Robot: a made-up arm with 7 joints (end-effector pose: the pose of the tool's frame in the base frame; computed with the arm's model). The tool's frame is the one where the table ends. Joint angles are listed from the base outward.
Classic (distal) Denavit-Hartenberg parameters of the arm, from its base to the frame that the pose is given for. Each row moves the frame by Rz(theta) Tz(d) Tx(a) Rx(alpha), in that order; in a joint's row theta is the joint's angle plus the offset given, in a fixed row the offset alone. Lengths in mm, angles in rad.
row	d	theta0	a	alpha
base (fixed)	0	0	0	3.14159
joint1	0	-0.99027	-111.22	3.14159
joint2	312	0.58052	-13	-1.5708
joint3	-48	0	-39	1.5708
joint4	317	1.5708	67	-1.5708
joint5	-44	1.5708	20	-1.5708
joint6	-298	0	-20	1.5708
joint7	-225	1.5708	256	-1.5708
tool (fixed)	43	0	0	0
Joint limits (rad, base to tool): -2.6..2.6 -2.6..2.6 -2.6..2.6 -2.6..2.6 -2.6..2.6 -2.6..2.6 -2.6..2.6
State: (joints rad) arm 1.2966 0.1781 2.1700 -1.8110 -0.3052 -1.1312 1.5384
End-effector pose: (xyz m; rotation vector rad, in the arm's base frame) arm 0.2091 -0.3986 -0.0911 2.6615 -0.7747 -0.0288
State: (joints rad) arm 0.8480 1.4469 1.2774 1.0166 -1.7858 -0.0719 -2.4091
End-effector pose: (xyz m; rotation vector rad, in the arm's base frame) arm -0.7506 0.4522 0.6045 0.5788 -0.9896 2.0176
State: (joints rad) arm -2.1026 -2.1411 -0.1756 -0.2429 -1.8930 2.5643 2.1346
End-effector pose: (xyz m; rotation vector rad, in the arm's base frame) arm 0.0891 -0.4458 1.0364 -1.1027 0.2851 -2.5046
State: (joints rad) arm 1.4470 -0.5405 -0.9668 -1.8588 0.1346 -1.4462 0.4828
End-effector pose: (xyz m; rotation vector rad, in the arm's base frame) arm -0.2994 -0.2143 0.3714 0.9583 1.5228 -2.1388
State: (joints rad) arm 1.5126 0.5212 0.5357 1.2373 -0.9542 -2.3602 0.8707
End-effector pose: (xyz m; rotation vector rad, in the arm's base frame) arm -0.4046 0.0353 0.7538 -1.1522 0.3452 2.4427
